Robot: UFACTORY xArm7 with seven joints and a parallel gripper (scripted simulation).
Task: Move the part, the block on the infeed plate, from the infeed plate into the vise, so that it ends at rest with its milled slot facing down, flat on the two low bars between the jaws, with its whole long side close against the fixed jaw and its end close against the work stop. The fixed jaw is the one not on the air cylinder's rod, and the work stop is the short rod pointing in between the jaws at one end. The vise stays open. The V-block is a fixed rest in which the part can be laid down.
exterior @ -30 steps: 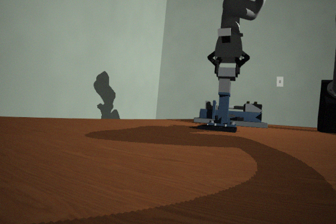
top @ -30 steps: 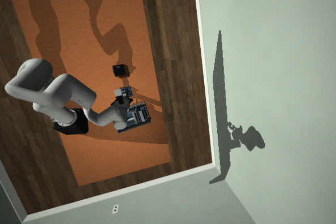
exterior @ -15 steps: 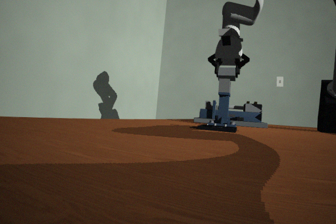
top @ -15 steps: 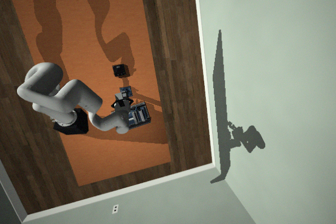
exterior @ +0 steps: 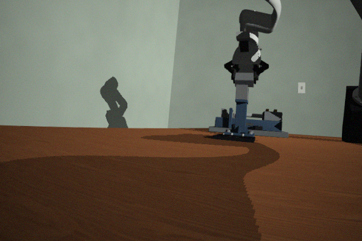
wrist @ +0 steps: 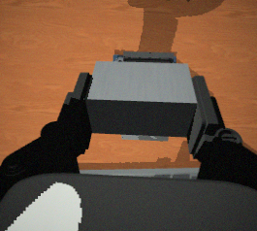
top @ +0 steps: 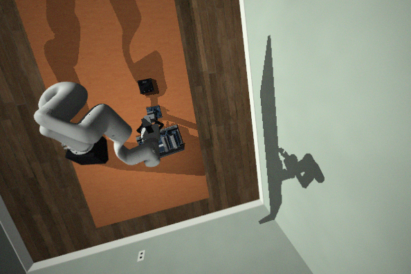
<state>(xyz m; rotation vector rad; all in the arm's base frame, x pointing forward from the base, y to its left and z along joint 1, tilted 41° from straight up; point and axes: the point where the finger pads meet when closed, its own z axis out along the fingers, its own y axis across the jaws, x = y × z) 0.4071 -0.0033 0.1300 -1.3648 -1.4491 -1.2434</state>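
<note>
The grey part is 10 mm below my hand. From my hand the other things lie so: blue upright: 130 mm below; grey jaw: 40 mm ahead, 210 mm to the right, 110 mm below; work stop: 70 mm ahead, 160 mm to the right, 100 mm below.
</note>
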